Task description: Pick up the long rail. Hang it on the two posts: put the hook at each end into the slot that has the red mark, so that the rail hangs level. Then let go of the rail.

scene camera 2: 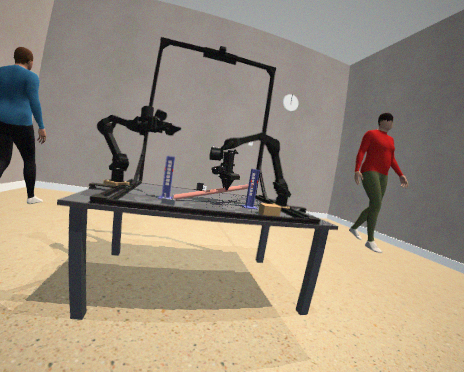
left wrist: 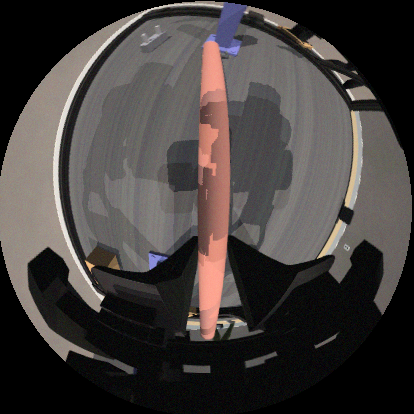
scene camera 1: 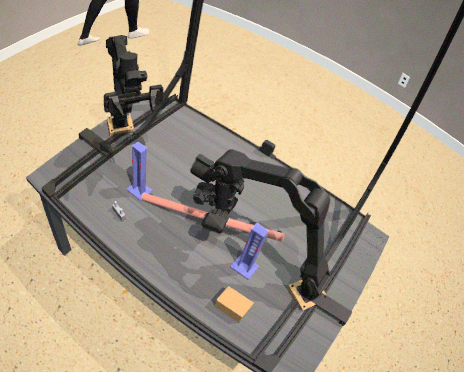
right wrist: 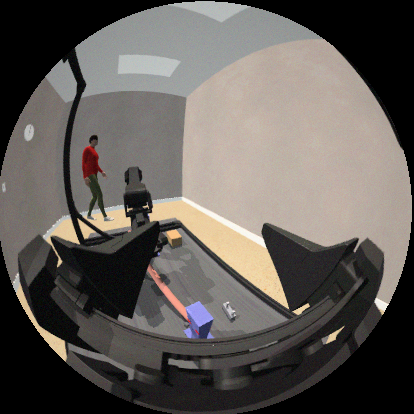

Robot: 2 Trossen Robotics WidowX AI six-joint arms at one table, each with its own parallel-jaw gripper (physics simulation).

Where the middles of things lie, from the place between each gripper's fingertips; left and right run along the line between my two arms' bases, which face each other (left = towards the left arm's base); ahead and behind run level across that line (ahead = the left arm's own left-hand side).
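From my right hand: rail [scene camera 1: 151,198] 29 cm below, 25 cm to the left, 9 cm behind; tan block [scene camera 1: 232,303] 33 cm below, 51 cm to the left, 6 cm ahead.
From my left hand: rail 1 cm below, 1 cm ahead, 4 cm to the right; tan block 5 cm below, 16 cm ahead, 22 cm to the left.
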